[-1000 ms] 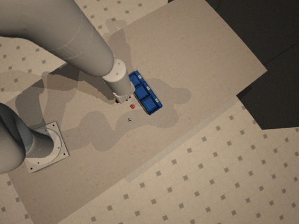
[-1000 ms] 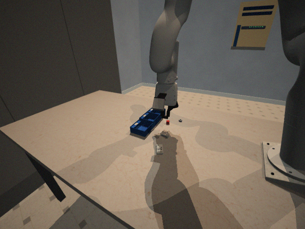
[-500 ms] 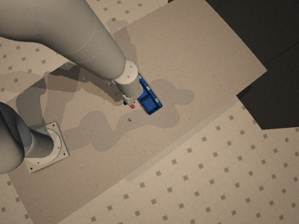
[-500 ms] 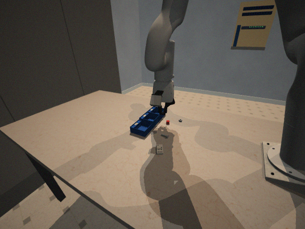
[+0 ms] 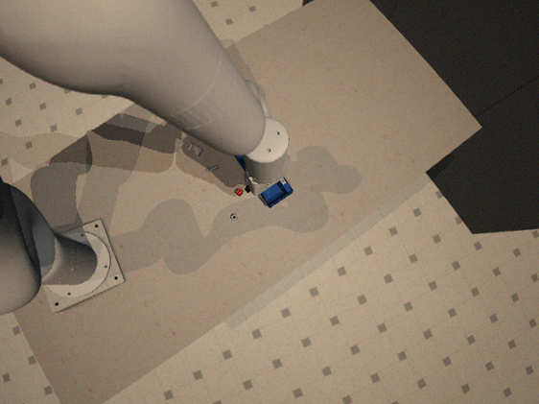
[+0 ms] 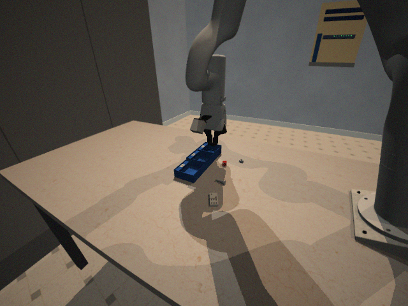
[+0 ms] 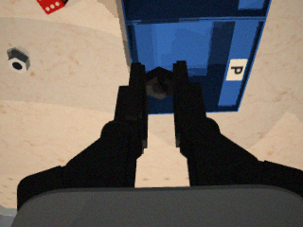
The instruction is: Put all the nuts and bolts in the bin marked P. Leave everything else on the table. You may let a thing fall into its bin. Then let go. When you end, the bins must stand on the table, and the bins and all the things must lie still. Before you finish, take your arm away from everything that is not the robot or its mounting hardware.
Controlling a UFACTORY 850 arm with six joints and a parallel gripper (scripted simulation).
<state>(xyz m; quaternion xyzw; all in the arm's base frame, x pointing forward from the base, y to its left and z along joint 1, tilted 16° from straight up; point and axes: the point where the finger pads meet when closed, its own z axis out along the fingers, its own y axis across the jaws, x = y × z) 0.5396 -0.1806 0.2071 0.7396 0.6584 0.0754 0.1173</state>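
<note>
My gripper is now 160 mm to the right of the grey bolt, 90 mm past it and 80 mm above it. Round my hand: blue bin 60 mm to the left, 60 mm below, 30 mm ahead; then red die 70 mm below, 70 mm behind, 40 mm to the left; then black nut 20 mm below.
</note>
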